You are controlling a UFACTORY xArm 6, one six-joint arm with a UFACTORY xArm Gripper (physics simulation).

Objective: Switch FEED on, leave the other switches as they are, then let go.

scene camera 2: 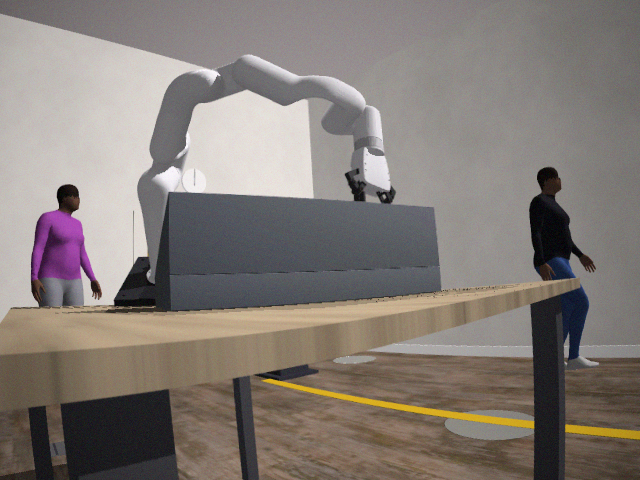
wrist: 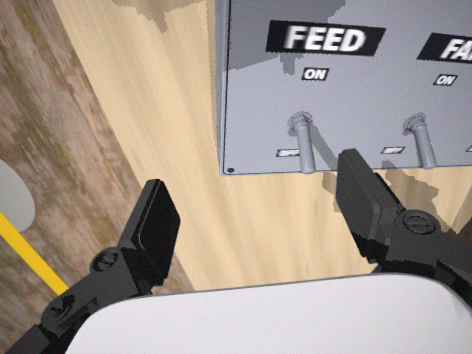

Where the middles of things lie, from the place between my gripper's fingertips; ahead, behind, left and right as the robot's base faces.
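Labels:
I find the grey switch panel (scene camera 2: 217, 251) 110 mm below my hand, and the panel is also 20 mm ahead of my hand and 250 mm to the right of it.

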